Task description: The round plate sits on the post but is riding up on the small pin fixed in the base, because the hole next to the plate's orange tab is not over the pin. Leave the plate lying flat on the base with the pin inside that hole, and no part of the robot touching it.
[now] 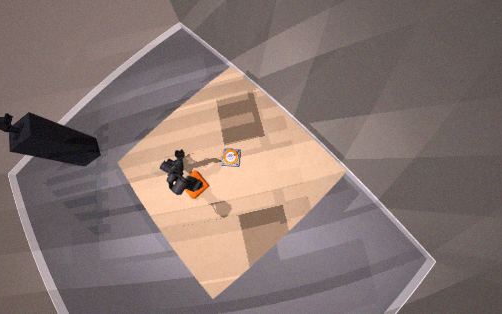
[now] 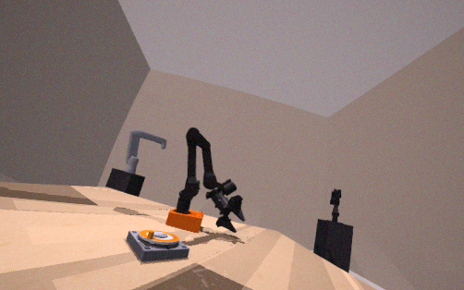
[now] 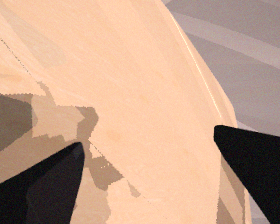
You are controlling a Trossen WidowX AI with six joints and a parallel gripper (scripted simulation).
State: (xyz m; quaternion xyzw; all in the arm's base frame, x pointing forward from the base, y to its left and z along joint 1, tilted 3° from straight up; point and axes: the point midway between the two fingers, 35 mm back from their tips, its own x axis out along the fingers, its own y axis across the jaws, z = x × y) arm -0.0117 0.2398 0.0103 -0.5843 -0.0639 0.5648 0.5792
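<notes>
Now: gripper tip 300 mm short of the grey square base, 210 mm to the left of it and 40 mm above it.
</notes>
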